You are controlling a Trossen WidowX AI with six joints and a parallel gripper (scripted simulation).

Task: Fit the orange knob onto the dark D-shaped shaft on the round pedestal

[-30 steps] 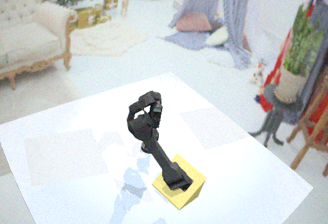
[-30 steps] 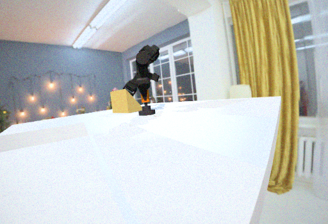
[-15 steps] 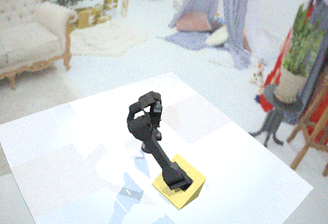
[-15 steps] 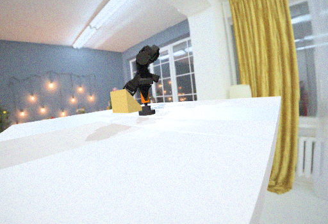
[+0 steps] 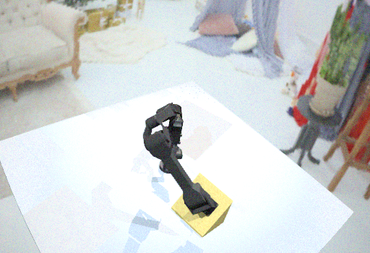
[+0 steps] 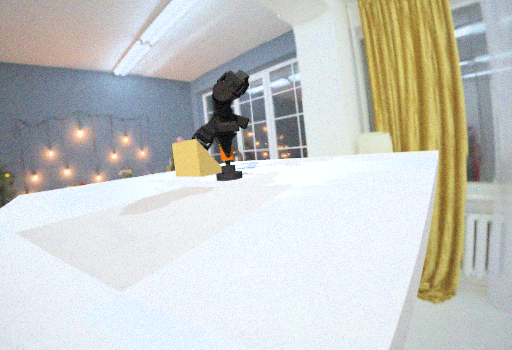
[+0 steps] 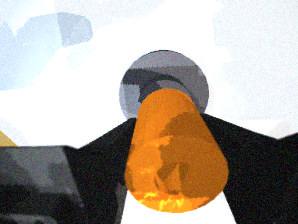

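My gripper tip is now 2 cm below the orange knob. Round my gripper tip: pedestal 4 cm below.
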